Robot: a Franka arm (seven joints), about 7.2 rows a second.
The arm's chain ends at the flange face. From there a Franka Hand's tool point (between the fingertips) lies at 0.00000 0.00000 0.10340 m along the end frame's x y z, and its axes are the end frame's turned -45 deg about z.
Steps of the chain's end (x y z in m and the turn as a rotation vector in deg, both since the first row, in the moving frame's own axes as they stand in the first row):
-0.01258, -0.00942, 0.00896, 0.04, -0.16, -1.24
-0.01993, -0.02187, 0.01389, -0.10, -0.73, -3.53
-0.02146, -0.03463, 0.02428, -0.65, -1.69, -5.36
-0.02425, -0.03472, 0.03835, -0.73, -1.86, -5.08
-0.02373, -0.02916, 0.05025, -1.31, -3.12, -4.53
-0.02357, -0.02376, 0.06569, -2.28, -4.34, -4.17
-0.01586, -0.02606, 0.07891, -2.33, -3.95, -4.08
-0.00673, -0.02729, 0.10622, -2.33, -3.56, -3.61
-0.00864, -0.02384, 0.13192, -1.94, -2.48, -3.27
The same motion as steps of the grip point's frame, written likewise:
-0.00239, -0.01581, 0.00896, 0.14, -0.08, -1.24
0.00029, -0.03033, 0.01388, 0.45, -0.59, -3.53
0.00627, -0.04085, 0.02423, 0.74, -1.65, -5.36
0.00404, -0.04299, 0.03829, 0.80, -1.83, -5.08
-0.00190, -0.03948, 0.05007, 1.28, -3.13, -4.53
-0.00839, -0.03578, 0.06531, 1.46, -4.68, -4.17
-0.00086, -0.03142, 0.07858, 1.15, -4.44, -4.08
0.00698, -0.02539, 0.10594, 0.87, -4.16, -3.61
0.00509, -0.02349, 0.13176, 0.38, -3.13, -3.27

